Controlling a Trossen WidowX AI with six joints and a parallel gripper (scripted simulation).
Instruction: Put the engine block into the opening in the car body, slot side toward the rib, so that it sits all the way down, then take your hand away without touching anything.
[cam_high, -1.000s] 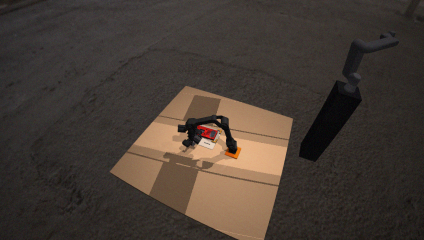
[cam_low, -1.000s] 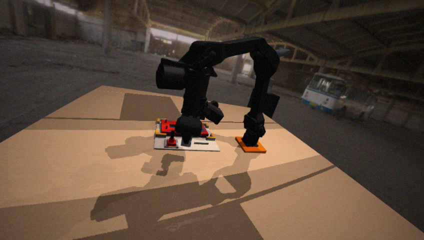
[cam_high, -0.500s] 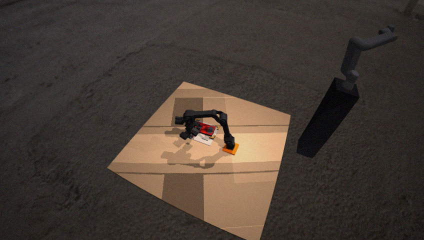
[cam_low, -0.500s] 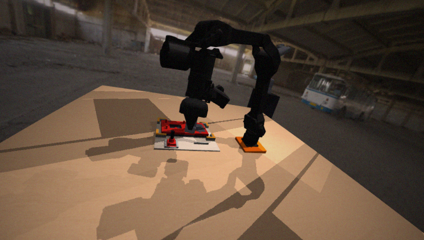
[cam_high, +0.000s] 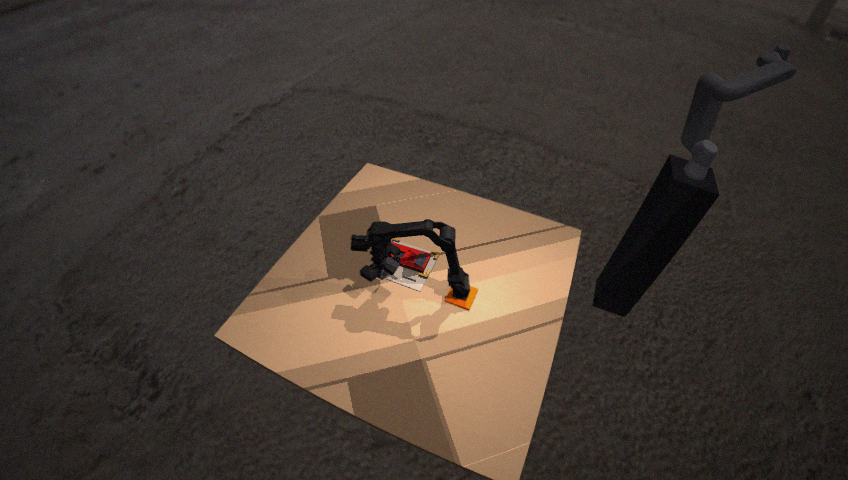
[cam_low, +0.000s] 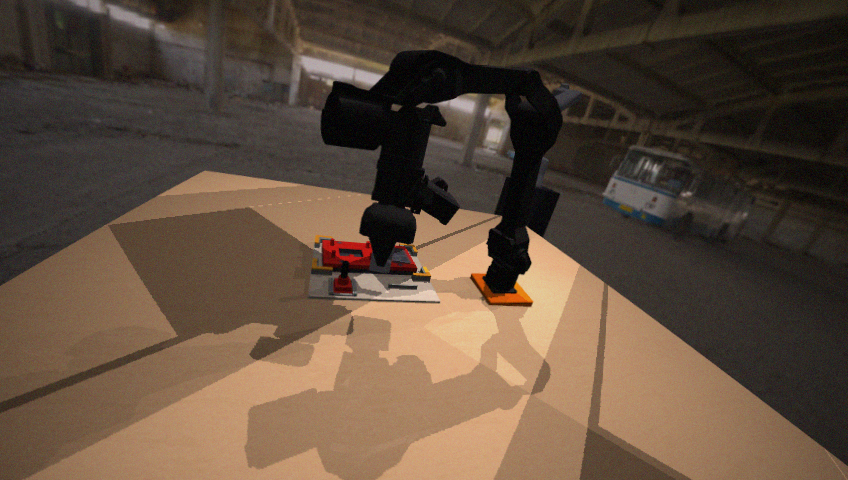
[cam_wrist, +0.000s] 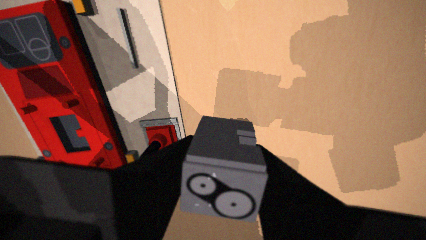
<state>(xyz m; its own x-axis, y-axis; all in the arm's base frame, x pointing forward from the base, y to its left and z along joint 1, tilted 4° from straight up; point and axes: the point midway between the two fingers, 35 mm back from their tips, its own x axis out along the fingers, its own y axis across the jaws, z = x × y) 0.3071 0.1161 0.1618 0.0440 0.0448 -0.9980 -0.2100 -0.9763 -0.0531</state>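
My gripper tip is 10 mm to the right of the engine block and 10 mm below it.
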